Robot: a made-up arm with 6 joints. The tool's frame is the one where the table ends. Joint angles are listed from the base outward.
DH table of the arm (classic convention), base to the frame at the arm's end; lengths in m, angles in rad. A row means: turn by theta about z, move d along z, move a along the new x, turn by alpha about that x. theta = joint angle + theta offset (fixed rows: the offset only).
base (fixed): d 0  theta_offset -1.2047  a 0.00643  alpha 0
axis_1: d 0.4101  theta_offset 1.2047  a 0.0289  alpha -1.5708
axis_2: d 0  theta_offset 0.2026  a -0.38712  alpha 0
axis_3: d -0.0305  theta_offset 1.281  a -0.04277  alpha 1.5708
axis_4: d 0.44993  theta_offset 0  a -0.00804  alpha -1.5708
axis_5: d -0.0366  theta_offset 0  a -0.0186  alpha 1.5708
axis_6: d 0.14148  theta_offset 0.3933  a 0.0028  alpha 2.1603
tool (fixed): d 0.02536  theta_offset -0.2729  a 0  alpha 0
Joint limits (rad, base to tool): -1.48..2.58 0.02..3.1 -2.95..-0.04 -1.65..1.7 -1.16..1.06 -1..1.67
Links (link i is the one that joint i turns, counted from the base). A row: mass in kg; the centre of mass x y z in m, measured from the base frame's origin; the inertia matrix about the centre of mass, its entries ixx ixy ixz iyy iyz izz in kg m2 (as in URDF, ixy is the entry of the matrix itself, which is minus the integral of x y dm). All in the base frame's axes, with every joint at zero. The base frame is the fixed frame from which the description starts. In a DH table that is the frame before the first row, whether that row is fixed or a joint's. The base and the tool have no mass.
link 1: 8.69; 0.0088 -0.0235 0.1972; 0.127 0 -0.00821 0.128 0 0.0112
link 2: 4.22; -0.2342 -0.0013 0.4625; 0.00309 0 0.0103 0.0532 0 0.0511
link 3: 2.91; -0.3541 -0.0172 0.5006; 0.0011 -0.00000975 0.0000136 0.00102 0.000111 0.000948
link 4: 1.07; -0.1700 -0.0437 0.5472; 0.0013 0 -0.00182 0.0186 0 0.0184
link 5: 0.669; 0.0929 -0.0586 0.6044; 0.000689 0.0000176 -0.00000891 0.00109 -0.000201 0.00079
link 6: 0.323; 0.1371 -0.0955 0.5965; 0.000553 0.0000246 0 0.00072 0 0.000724
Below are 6 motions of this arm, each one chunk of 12 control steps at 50 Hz.
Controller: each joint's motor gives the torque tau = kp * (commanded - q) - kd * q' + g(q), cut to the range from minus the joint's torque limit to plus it. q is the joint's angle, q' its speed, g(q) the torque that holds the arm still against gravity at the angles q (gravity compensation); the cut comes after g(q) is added. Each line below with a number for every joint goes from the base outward.
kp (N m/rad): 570 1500 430 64 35 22
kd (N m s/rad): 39 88 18 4.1 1.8 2
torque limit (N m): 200 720 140 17 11 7.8
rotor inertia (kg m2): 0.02 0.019 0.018 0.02 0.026 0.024
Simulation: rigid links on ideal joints. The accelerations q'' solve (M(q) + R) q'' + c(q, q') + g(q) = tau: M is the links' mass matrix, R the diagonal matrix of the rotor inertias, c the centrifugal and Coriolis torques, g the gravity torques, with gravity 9.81 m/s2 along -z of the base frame. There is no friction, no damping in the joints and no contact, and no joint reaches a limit. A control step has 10 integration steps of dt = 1/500 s. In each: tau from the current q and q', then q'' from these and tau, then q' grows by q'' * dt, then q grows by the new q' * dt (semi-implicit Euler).
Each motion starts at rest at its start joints. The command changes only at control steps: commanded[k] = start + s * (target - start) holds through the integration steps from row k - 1 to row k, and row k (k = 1, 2, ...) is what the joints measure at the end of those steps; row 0 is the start. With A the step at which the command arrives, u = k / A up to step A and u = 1 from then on. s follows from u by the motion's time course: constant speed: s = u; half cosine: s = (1 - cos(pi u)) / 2; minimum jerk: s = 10 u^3 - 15 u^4 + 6 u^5; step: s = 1 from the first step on.
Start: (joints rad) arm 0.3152 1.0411 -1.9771 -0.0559 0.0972 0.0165
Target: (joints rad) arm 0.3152 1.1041 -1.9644 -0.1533 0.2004 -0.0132
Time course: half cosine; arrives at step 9
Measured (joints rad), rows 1 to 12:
1: 0.3152 1.0414 -1.9773 -0.0567 0.0977 0.0164
2: 0.3151 1.0426 -1.9778 -0.0595 0.0998 0.0159
3: 0.3150 1.0454 -1.9783 -0.0653 0.1048 0.0146
4: 0.3148 1.0501 -1.9783 -0.0740 0.1133 0.0126
5: 0.3147 1.0567 -1.9774 -0.0850 0.1251 0.0100
6: 0.3147 1.0648 -1.9756 -0.0974 0.1394 0.0068
7: 0.3148 1.0737 -1.9727 -0.1098 0.1549 0.0034
8: 0.3149 1.0824 -1.9693 -0.1210 0.1697 0.0001
9: 0.3151 1.0899 -1.9657 -0.1298 0.1822 -0.0027
10: 0.3153 1.0958 -1.9627 -0.1359 0.1914 -0.0048
11: 0.3155 1.0999 -1.9608 -0.1403 0.1973 -0.0064
12: 0.3156 1.1025 -1.9600 -0.1434 0.2006 -0.0077

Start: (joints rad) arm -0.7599 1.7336 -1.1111 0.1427 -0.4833 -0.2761
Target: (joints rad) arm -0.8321 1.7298 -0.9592 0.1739 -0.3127 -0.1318
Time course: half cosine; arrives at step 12
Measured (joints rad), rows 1 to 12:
1: -0.7600 1.7335 -1.1105 0.1426 -0.4828 -0.2758
2: -0.7607 1.7332 -1.1079 0.1426 -0.4806 -0.2747
3: -0.7624 1.7328 -1.1022 0.1428 -0.4754 -0.2718
4: -0.7655 1.7322 -1.0929 0.1437 -0.4664 -0.2668
5: -0.7699 1.7317 -1.0799 0.1454 -0.4536 -0.2594
6: -0.7758 1.7313 -1.0640 0.1479 -0.4372 -0.2496
7: -0.7827 1.7310 -1.0461 0.1512 -0.4183 -0.2377
8: -0.7905 1.7309 -1.0273 0.1550 -0.3980 -0.2244
9: -0.7985 1.7309 -1.0089 0.1590 -0.3776 -0.2103
10: -0.8062 1.7309 -0.9923 0.1631 -0.3585 -0.1962
11: -0.8133 1.7311 -0.9786 0.1668 -0.3421 -0.1830
12: -0.8191 1.7312 -0.9687 0.1701 -0.3295 -0.1715

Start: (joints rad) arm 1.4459 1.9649 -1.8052 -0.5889 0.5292 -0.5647
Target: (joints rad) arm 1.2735 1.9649 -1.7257 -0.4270 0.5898 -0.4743
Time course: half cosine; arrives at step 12
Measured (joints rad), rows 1 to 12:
1: 1.4456 1.9648 -1.8049 -0.5884 0.5292 -0.5646
2: 1.4444 1.9647 -1.8035 -0.5864 0.5296 -0.5639
3: 1.4411 1.9644 -1.8006 -0.5819 0.5307 -0.5623
4: 1.4349 1.9641 -1.7958 -0.5745 0.5329 -0.5593
5: 1.4253 1.9639 -1.7892 -0.5638 0.5367 -0.5549
6: 1.4123 1.9639 -1.7810 -0.5502 0.5420 -0.5490
7: 1.3962 1.9640 -1.7716 -0.5343 0.5487 -0.5417
8: 1.3779 1.9643 -1.7617 -0.5169 0.5563 -0.5334
9: 1.3583 1.9647 -1.7520 -0.4991 0.5644 -0.5245
10: 1.3388 1.9651 -1.7432 -0.4819 0.5723 -0.5155
11: 1.3206 1.9656 -1.7358 -0.4666 0.5794 -0.5070
12: 1.3049 1.9660 -1.7304 -0.4542 0.5852 -0.4995

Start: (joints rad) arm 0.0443 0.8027 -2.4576 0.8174 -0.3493 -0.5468
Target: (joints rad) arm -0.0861 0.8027 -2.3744 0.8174 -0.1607 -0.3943
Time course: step
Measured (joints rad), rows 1 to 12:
1: 0.0199 0.7991 -2.4341 0.8134 -0.3172 -0.5294
2: -0.0094 0.7987 -2.4119 0.8138 -0.2661 -0.5028
3: -0.0315 0.8001 -2.3960 0.8153 -0.2231 -0.4789
4: -0.0471 0.8019 -2.3854 0.8169 -0.1938 -0.4595
5: -0.0582 0.8033 -2.3788 0.8181 -0.1763 -0.4443
6: -0.0660 0.8041 -2.3752 0.8188 -0.1668 -0.4326
7: -0.0716 0.8044 -2.3736 0.8191 -0.1622 -0.4236
8: -0.0757 0.8044 -2.3731 0.8190 -0.1603 -0.4168
9: -0.0786 0.8041 -2.3733 0.8187 -0.1597 -0.4116
10: -0.0807 0.8037 -2.3737 0.8184 -0.1598 -0.4076
11: -0.0823 0.8033 -2.3741 0.8180 -0.1600 -0.4046
12: -0.0834 0.8030 -2.3744 0.8178 -0.1603 -0.4023

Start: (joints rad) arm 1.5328 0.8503 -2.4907 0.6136 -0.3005 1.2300
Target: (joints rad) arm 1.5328 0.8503 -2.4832 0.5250 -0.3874 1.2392
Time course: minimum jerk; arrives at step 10
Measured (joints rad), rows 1 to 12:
1: 1.5328 0.8503 -2.4907 0.6134 -0.3006 1.2300
2: 1.5328 0.8503 -2.4905 0.6122 -0.3016 1.2301
3: 1.5328 0.8503 -2.4901 0.6089 -0.3046 1.2303
4: 1.5328 0.8503 -2.4894 0.6029 -0.3106 1.2308
5: 1.5328 0.8503 -2.4884 0.5941 -0.3198 1.2315
6: 1.5328 0.8503 -2.4873 0.5832 -0.3318 1.2324
7: 1.5328 0.8503 -2.4861 0.5713 -0.3450 1.2334
8: 1.5328 0.8503 -2.4851 0.5600 -0.3579 1.2344
9: 1.5328 0.8504 -2.4844 0.5504 -0.3688 1.2354
10: 1.5328 0.8504 -2.4839 0.5432 -0.3767 1.2362
11: 1.5328 0.8503 -2.4836 0.5380 -0.3817 1.2368
12: 1.5328 0.8503 -2.4835 0.5342 -0.3846 1.2373

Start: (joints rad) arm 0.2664 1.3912 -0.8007 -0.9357 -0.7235 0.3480
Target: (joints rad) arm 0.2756 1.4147 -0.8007 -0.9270 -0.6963 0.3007
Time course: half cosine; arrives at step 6
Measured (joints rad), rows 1 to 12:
1: 0.2665 1.3915 -0.8008 -0.9355 -0.7232 0.3476
2: 0.2670 1.3926 -0.8012 -0.9349 -0.7220 0.3459
3: 0.2678 1.3950 -0.8016 -0.9339 -0.7193 0.3424
4: 0.2691 1.3985 -0.8019 -0.9325 -0.7150 0.3370
5: 0.2706 1.4026 -0.8018 -0.9311 -0.7098 0.3307
6: 0.2719 1.4064 -0.8013 -0.9300 -0.7049 0.3244
7: 0.2730 1.4094 -0.8006 -0.9292 -0.7010 0.3193
8: 0.2738 1.4114 -0.8001 -0.9287 -0.6985 0.3152
9: 0.2743 1.4128 -0.7999 -0.9283 -0.6971 0.3120
10: 0.2747 1.4136 -0.7999 -0.9280 -0.6963 0.3095
11: 0.2750 1.4141 -0.8000 -0.9277 -0.6961 0.3076
12: 0.2751 1.4143 -0.8002 -0.9275 -0.6960 0.3060

